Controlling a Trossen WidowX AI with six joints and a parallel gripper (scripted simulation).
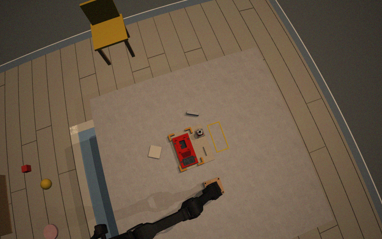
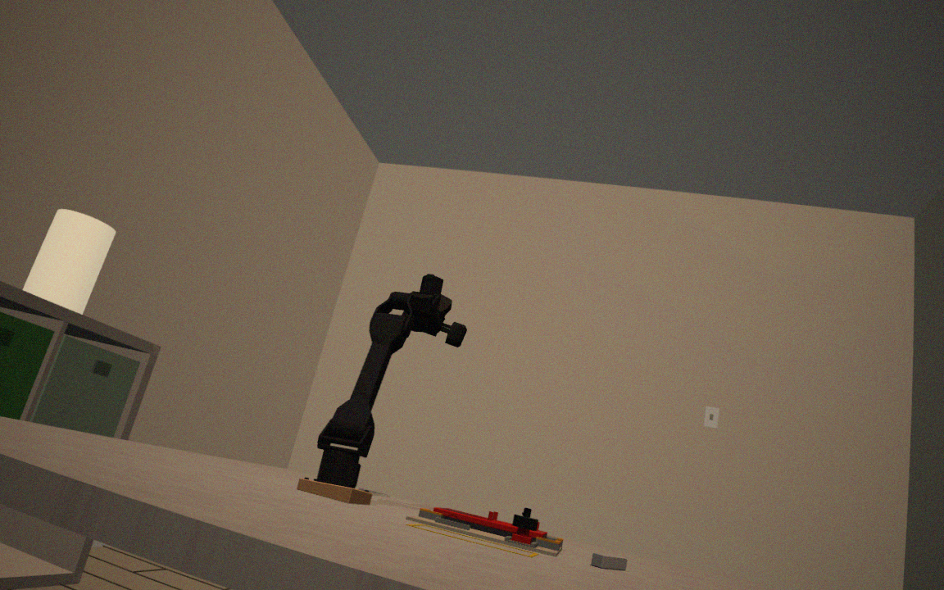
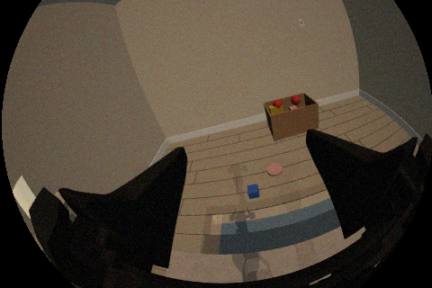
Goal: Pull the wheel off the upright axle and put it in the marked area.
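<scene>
The grey spoked hub is 71 cm to the right of my gripper tip, 44 cm below it and 30 cm ahead of it. Round my gripper tip: grey block (73 cm to the right, 46 cm below, 45 cm ahead); then pale square tile (47 cm below, 40 cm to the right, 34 cm ahead).
</scene>
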